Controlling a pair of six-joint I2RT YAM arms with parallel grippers.
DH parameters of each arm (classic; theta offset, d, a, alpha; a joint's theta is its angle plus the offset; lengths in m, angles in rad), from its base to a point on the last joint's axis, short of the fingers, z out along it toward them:
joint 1: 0 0.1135 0.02 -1.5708
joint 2: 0 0 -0.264 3.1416
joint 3: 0.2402 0 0.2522 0
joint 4: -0.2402 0 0.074 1.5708
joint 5: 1.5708 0 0 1.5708
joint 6: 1.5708 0.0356 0 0
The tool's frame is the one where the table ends.
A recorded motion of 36 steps. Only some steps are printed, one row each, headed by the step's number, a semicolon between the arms.
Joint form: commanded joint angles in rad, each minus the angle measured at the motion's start. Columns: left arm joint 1, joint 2, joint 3, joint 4, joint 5, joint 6; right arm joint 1, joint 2, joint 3, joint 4, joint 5, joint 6.
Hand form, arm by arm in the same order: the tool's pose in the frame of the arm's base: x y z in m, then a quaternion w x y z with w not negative. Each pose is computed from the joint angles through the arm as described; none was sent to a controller.
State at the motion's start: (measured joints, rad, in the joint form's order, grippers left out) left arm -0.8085 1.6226 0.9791 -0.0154 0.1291 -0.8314; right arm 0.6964 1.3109 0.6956 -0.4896 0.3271 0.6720
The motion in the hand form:
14: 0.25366 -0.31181 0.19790 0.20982 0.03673 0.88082 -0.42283; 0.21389 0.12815 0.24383 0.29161 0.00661 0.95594 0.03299
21: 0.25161 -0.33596 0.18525 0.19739 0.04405 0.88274 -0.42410; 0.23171 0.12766 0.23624 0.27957 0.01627 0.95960 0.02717
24: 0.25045 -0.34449 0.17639 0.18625 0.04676 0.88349 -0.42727; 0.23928 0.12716 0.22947 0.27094 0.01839 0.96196 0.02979
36: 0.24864 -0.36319 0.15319 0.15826 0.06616 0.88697 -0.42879; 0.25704 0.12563 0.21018 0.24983 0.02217 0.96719 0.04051
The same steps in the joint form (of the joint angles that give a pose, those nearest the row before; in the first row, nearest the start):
14: -0.0587 0.1986 0.1531 0.0977 0.1068 -0.0763; -0.1203 -0.0376 0.2212 -0.1812 -0.0700 -0.1541
21: -0.1004 0.2818 0.2117 0.1136 0.0983 -0.0959; -0.1609 0.0360 0.2497 -0.1578 -0.0876 -0.1668
24: -0.1139 0.3190 0.2266 0.1302 0.1091 -0.1082; -0.1794 0.0700 0.2518 -0.1366 -0.1083 -0.1742
36: -0.1398 0.4127 0.2706 0.1508 0.1481 -0.1062; -0.2216 0.1555 0.2516 -0.0746 -0.1645 -0.1919

